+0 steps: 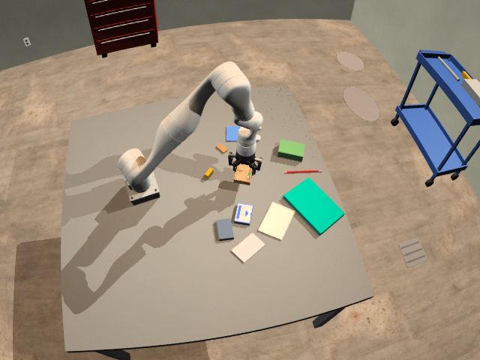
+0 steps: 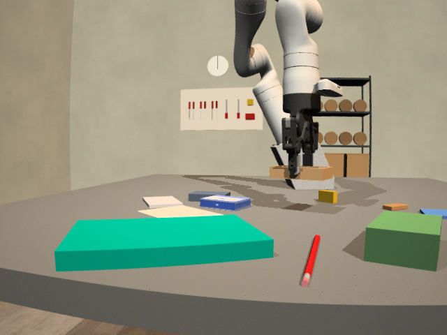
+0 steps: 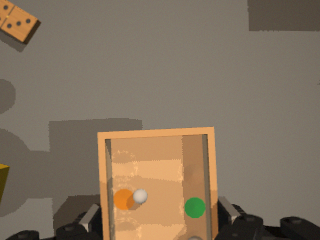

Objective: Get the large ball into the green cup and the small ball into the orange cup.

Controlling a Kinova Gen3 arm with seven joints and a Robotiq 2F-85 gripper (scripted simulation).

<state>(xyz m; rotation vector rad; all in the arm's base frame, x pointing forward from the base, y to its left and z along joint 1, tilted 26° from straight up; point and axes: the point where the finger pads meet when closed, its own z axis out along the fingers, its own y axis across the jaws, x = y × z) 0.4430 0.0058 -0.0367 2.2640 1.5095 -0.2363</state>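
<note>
Now: the covered wooden puzzle 20 mm below my hand. The rest, counted from my hand: yellow block 140 mm behind, 70 mm to the left, 80 mm below; then grey box 130 mm behind, 220 mm to the right, 80 mm below; then cream sheet 90 mm ahead, 220 mm to the right, 90 mm below.
</note>
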